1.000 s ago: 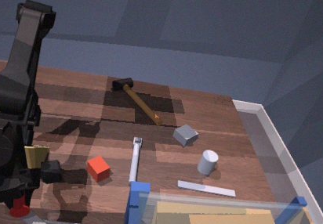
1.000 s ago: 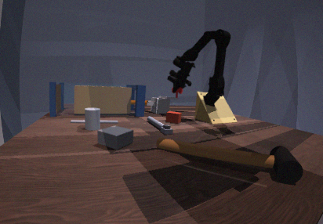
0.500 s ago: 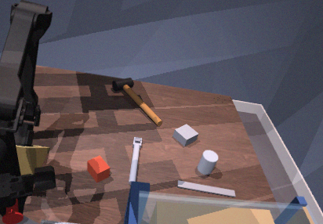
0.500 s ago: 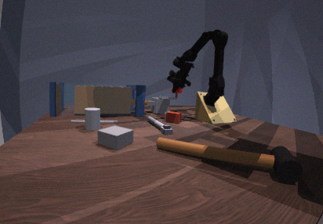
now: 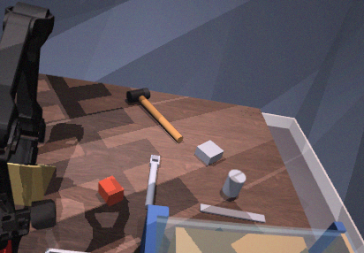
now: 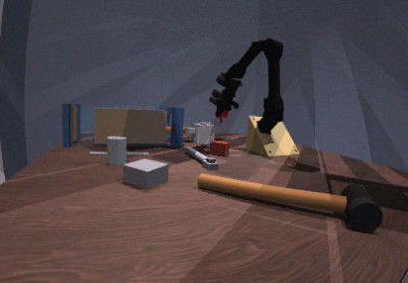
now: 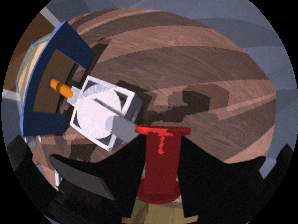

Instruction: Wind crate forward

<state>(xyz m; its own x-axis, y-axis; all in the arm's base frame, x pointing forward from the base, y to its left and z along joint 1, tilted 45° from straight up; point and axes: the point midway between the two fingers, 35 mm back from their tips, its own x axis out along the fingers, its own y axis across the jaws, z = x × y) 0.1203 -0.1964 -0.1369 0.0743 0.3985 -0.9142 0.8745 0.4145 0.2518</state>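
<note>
Right now the winch handle is 3 cm below my gripper tip, 3 cm ahead of it and 2 cm to the left of it. Round my gripper tip: flat grey bar (47 cm ahead, 33 cm to the left, 13 cm below); then grey winch (10 cm below, 8 cm ahead, 1 cm to the left); then red grip (2 cm to the left, 1 cm behind).
</note>
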